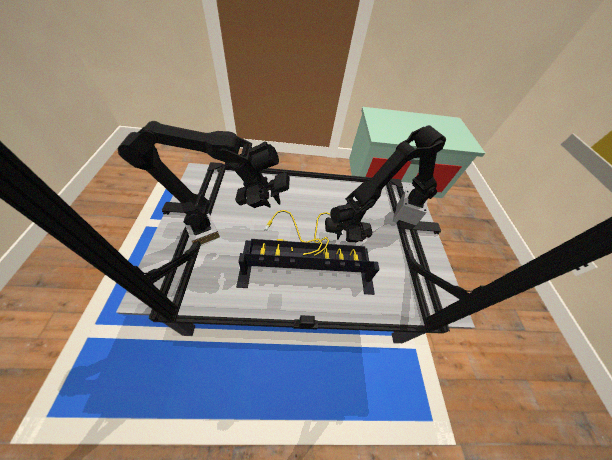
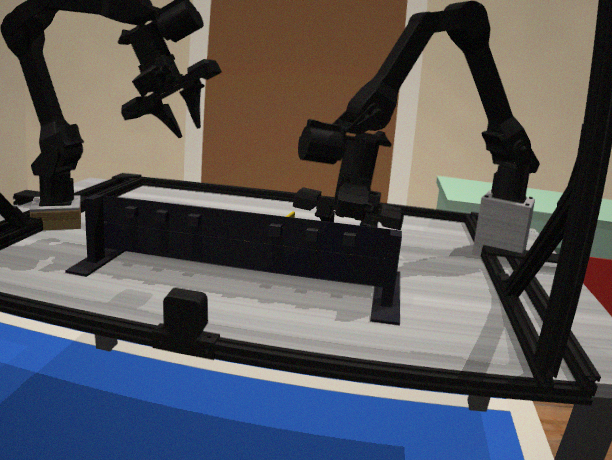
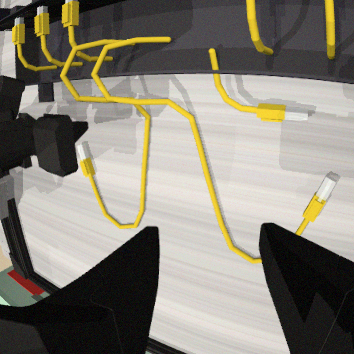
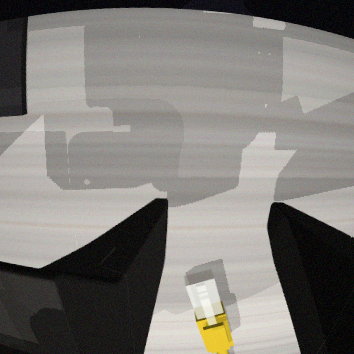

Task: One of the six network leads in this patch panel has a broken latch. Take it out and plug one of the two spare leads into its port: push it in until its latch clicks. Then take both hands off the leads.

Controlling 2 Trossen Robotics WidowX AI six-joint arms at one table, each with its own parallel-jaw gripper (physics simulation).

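Places are measured from the left arm's base along level axes (x left, y ahead, z down), in centimetres.
Pixels of known places: left gripper, fingertip midpoint: [image 1: 275,205] [image 2: 189,133] [image 3: 209,236]; right gripper, fingertip midpoint: [image 1: 341,239] [image 3: 78,123] [image 4: 219,212]; left arm's base, link origin: [image 1: 200,226] [image 2: 56,201]; right arm's base, link origin: [image 1: 415,200] [image 2: 509,197].
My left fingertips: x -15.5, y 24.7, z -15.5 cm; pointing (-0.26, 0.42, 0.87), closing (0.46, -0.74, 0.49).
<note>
Ahead of a thing's pixels: the offset from my left fingertips to its middle. "spot": to the spot under its first point.
The dark patch panel {dx -18.0, dy +4.6, dz +14.5 cm} [image 1: 310,263] [image 2: 240,245] stands mid-table. Several yellow leads sit in it, two left [image 1: 262,250] [image 1: 278,251] and three right [image 1: 327,254] [image 1: 341,254] [image 1: 355,255]. A short lead {spot: dx -3.0, dy +0.3, dz +18.3 cm} [image 3: 271,112] lies unplugged on the table beside the panel. One spare lead's plug {dx +6.6, dy +0.1, dz +18.8 cm} [image 1: 269,223] [image 3: 315,206] lies farther left. The other spare lead's plug {spot: dx -8.9, dy +26.5, dz +19.0 cm} [image 3: 86,166] [image 4: 215,332] lies near my right gripper [image 1: 348,239] [image 4: 220,202], which is open, low over the table; the plug shows between its fingers. My left gripper [image 1: 273,202] [image 2: 189,131] [image 3: 209,236] is open, high above the table. Latches are too small to judge.
The two spare cables {spot: dx -0.9, dy +10.0, dz +19.3 cm} [image 3: 205,170] {spot: dx -5.2, dy +16.7, dz +19.5 cm} [image 3: 145,160] loop over the table from the panel and cross near it. The black frame [image 1: 240,325] [image 2: 300,360] borders the table. A green cabinet [image 1: 415,130] stands on the floor behind at the right.
</note>
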